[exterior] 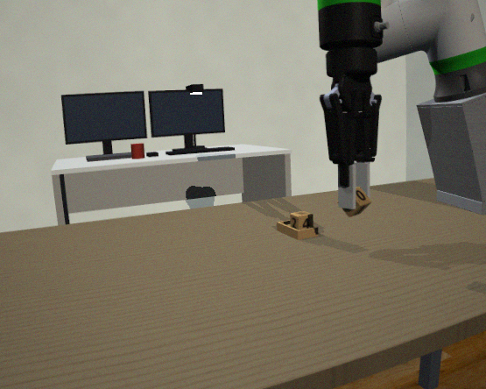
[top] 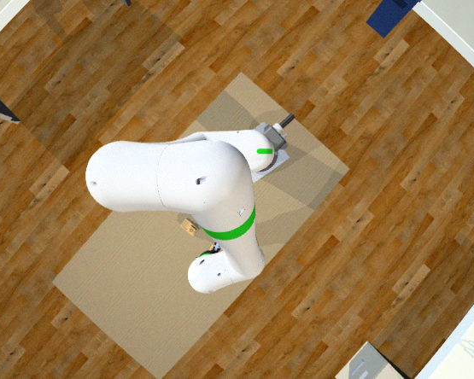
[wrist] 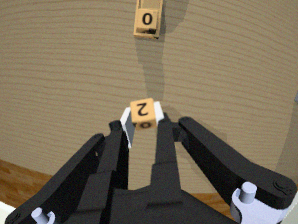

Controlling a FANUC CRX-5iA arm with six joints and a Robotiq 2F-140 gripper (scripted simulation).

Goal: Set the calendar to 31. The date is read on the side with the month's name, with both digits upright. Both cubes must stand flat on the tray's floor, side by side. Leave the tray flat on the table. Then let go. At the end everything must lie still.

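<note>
Right now the small wooden tray is 160 mm to the right of my hand, 100 mm below it and 30 mm ahead of it. Also, from my hand: wooden number cube: 30 mm below.
</note>
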